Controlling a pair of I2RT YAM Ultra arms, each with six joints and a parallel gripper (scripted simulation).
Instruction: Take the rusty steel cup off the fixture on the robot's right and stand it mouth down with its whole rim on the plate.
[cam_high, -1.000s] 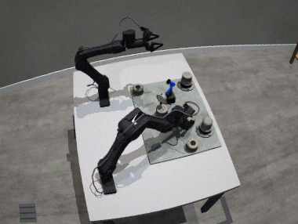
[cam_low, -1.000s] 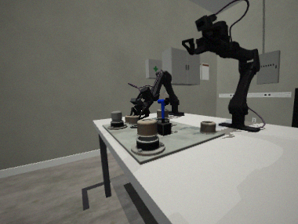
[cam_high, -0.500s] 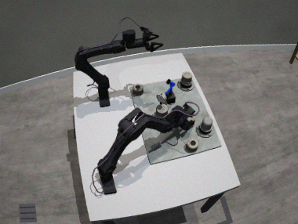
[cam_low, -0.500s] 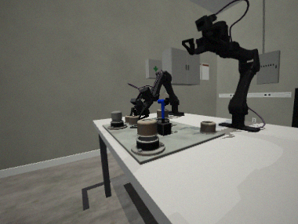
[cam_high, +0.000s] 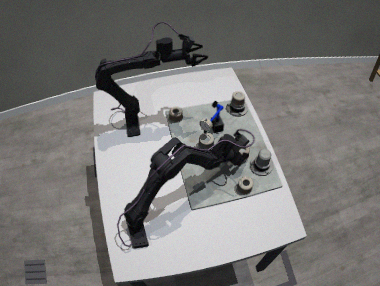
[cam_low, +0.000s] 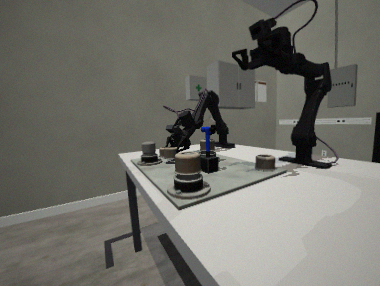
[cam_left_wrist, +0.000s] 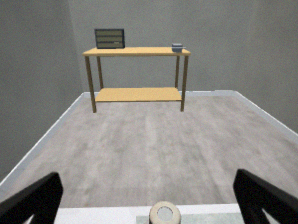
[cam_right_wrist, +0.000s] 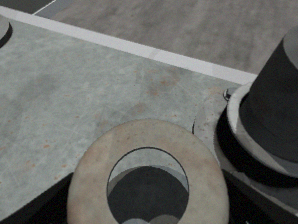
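Now: right hand 80 mm past the grey-green plate, 80 mm to the right of it and 60 mm above it.
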